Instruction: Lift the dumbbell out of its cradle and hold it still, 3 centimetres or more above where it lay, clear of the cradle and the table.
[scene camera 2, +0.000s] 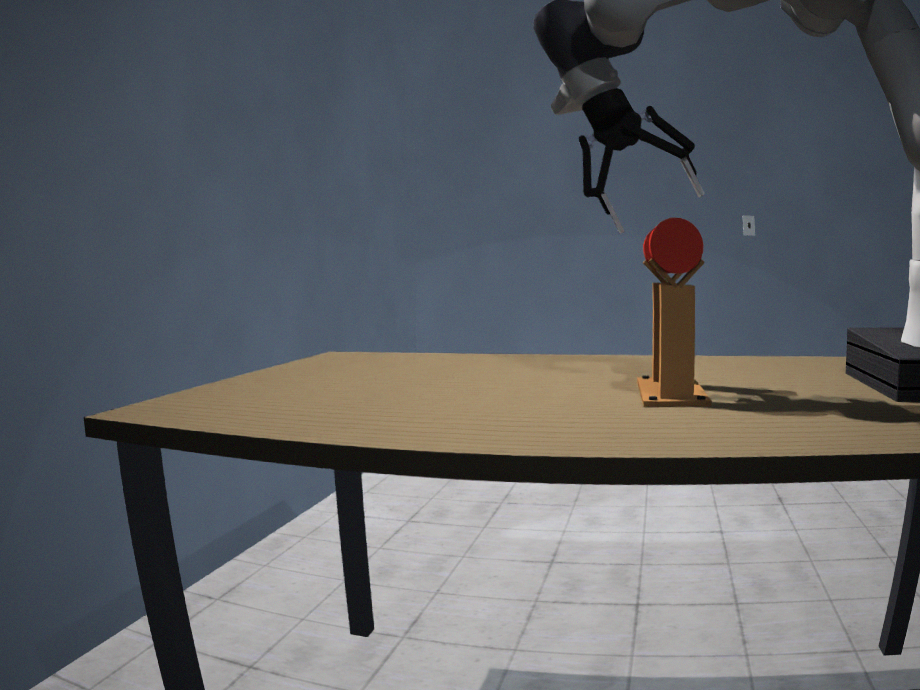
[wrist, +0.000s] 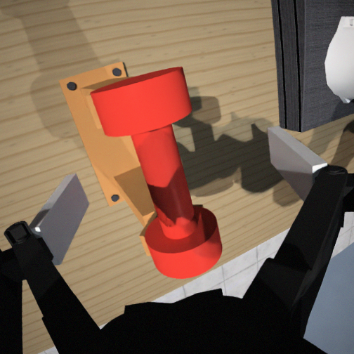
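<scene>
My gripper (scene camera 2: 662, 213) (wrist: 173, 167). Red dumbbell (scene camera 2: 675, 244) (wrist: 184, 241). Cradle (scene camera 2: 672, 384) (wrist: 114, 160).
</scene>
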